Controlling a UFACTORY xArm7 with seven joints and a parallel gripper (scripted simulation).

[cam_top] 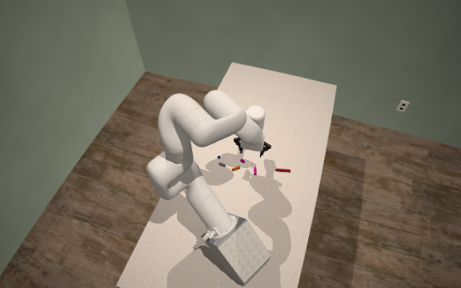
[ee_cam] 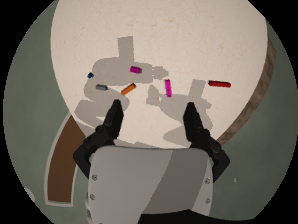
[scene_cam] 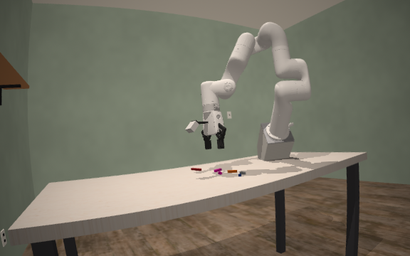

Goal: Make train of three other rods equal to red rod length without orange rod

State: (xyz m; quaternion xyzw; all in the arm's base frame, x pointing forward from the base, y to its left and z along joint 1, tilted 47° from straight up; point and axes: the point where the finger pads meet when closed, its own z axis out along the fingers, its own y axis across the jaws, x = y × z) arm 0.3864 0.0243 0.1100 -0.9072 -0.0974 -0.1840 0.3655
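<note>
My hand is 12 cm to the right of the grey rod, 11 cm above it and 7 cm past it. From my hand the other things lie so: blue rod (16 cm to the left, 11 cm below, 4 cm behind); then orange rod (11 cm below, 6 cm behind, 5 cm to the left); then red rod (15 cm to the right, 11 cm below, 5 cm ahead).
</note>
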